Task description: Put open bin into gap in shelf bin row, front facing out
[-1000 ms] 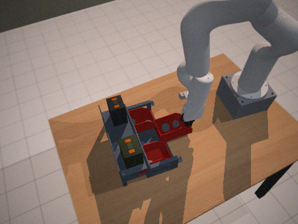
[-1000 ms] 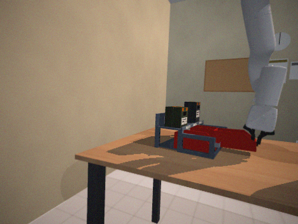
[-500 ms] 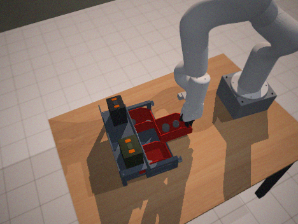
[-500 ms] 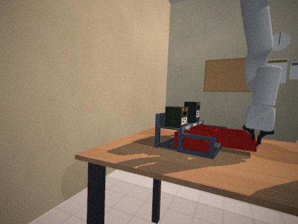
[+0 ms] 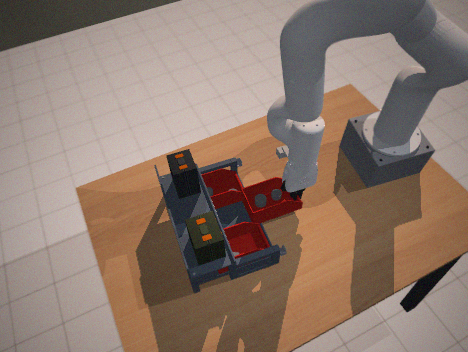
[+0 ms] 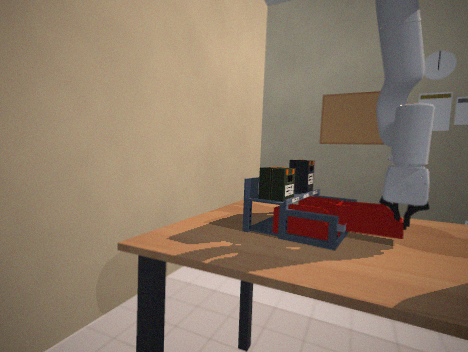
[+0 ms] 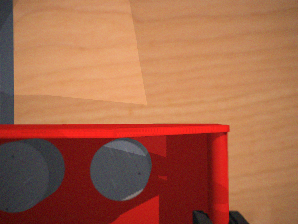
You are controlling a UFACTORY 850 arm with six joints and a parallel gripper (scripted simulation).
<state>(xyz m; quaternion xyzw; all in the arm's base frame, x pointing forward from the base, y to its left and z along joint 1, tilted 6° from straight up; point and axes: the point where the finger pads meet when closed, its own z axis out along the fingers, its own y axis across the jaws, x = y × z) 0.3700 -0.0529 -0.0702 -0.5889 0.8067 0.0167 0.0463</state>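
The blue-grey shelf lies 250 mm ahead of my hand and 90 mm to the right of it. The rest, counted from my hand: grey disc 150 mm ahead, 150 mm to the right, 40 mm below.
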